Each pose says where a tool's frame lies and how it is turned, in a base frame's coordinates. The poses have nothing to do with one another.
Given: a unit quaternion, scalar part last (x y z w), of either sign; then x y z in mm.
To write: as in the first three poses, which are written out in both.
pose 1, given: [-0.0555 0.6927 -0.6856 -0.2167 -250.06 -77.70 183.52]
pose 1, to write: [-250.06 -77.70 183.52 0.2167 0.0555 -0.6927 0.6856]
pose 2, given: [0.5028 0.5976 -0.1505 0.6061 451.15 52.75 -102.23]
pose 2, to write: [451.15 52.75 -102.23 0.6061 0.5028 0.5976 -0.1505]
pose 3, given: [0.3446 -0.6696 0.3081 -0.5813 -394.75 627.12 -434.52]
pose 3, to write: [-394.75 627.12 -434.52 0.5813 -0.3446 0.6696 -0.3081]
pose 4, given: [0.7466 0.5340 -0.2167 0.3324 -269.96 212.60 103.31]
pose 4, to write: [-269.96 212.60 103.31 0.3324 0.7466 0.5340 -0.2167]
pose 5, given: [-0.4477 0.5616 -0.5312 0.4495 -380.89 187.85 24.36]
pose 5, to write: [-380.89 187.85 24.36 0.4495 -0.4477 0.5616 -0.5312]
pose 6, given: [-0.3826 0.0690 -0.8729 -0.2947 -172.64 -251.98 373.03]
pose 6, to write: [-172.64 -251.98 373.03 0.2947 0.3826 -0.0690 0.8729]
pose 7, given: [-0.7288 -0.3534 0.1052 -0.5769 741.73 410.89 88.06]
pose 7, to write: [741.73 410.89 88.06 0.5769 0.7288 0.3534 -0.1052]
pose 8, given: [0.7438 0.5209 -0.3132 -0.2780 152.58 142.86 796.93]
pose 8, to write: [152.58 142.86 796.93 0.2780 -0.7438 -0.5209 0.3132]
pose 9, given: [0.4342 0.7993 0.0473 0.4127 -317.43 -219.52 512.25]
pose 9, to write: [-317.43 -219.52 512.25 0.4127 0.4342 0.7993 0.0473]
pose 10, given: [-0.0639 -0.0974 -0.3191 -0.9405 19.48 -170.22 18.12]
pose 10, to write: [19.48 -170.22 18.12 0.9405 0.0639 0.0974 0.3191]
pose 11, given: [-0.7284 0.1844 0.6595 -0.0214 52.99 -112.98 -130.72]
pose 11, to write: [52.99 -112.98 -130.72 0.0214 0.7284 -0.1844 -0.6595]
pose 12, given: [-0.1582 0.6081 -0.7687 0.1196 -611.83 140.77 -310.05]
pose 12, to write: [-611.83 140.77 -310.05 0.1196 -0.1582 0.6081 -0.7687]
